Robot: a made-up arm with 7 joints.
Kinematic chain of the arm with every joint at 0, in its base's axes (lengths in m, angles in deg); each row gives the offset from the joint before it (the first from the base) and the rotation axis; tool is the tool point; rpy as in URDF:
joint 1: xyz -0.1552 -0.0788 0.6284 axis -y
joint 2: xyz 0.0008 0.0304 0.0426 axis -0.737 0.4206 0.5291
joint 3: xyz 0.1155 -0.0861 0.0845 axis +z
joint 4: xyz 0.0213 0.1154 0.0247 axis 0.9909 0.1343 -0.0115
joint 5: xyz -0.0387 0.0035 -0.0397 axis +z
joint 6: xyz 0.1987 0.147 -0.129 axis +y
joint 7: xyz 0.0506 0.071 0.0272 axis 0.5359 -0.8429 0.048
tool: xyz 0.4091 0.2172 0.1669 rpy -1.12 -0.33 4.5
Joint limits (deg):
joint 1: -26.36..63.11
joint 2: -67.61..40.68
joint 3: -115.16..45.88
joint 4: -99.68..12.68
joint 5: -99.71..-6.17
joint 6: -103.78..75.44
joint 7: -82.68..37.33
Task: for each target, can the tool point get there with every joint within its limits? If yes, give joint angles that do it. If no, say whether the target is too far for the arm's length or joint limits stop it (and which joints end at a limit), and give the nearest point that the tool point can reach.
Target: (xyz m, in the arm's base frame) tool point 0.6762 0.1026 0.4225
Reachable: yes | joints -14.00 26.92 11.12 -0.10 -52.67 0.34 1.29
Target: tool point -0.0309 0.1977 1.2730
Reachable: yes | joints 24.10 -33.21 22.66 -61.41 -50.81 -81.60 -20.95
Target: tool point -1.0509 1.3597 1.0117
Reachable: no: too far | nearest point -0.6038 0.6598 0.9827 | short by 0.831 m
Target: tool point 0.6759 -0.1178 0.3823
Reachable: yes | joints -11.52 -52.22 -15.85 2.47 -16.71 25.59 -56.25
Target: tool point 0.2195 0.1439 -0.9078
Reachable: no: too far | nearest point 0.1575 0.0836 -0.2486 | short by 0.665 m
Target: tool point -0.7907 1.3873 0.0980
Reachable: no: too far | nearest point -0.4291 0.6399 0.3184 | short by 0.859 m
